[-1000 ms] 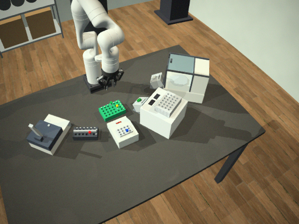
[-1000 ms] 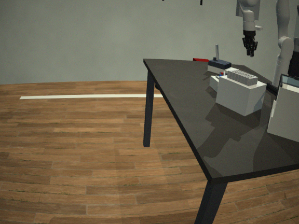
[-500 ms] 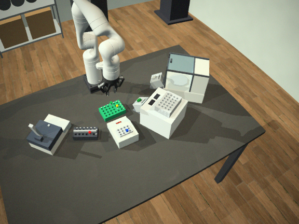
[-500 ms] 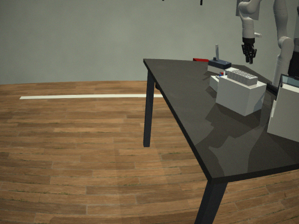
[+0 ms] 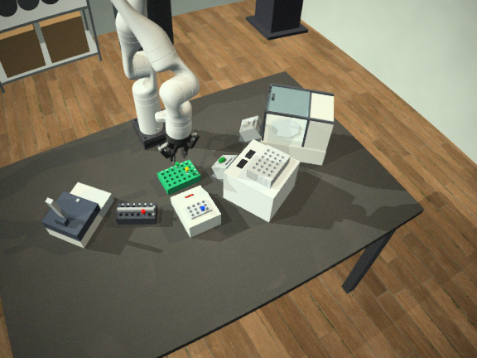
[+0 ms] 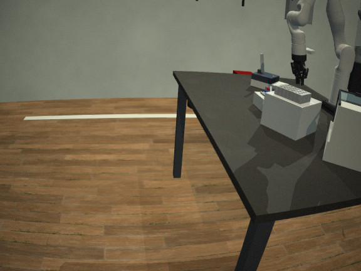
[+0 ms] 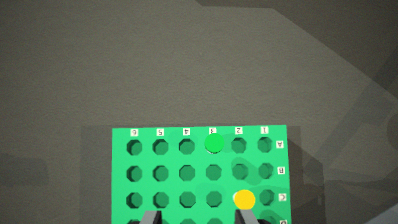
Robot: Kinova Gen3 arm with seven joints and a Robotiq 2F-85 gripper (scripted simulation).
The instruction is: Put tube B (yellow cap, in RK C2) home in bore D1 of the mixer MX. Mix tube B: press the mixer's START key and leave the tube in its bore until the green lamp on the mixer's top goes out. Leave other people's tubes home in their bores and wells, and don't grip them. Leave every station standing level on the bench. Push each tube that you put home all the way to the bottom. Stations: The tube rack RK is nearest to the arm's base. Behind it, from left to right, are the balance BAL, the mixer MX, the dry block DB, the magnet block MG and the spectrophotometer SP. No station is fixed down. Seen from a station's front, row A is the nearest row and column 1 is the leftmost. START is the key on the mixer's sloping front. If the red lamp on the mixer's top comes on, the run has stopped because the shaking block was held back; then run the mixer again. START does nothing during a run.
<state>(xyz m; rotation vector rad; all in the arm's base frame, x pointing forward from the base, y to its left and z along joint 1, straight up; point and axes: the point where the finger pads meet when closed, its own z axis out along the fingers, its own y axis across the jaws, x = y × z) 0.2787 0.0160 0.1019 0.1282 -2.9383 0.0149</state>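
The green-capped tube lies 120 mm below my hand, 50 mm behind it and 10 mm to the left of it. Round my hand: dry block: 140 mm ahead, 120 mm below; green start key: 150 mm to the left, 80 mm below, 10 mm ahead; green rack RK: 130 mm below, 20 mm behind.
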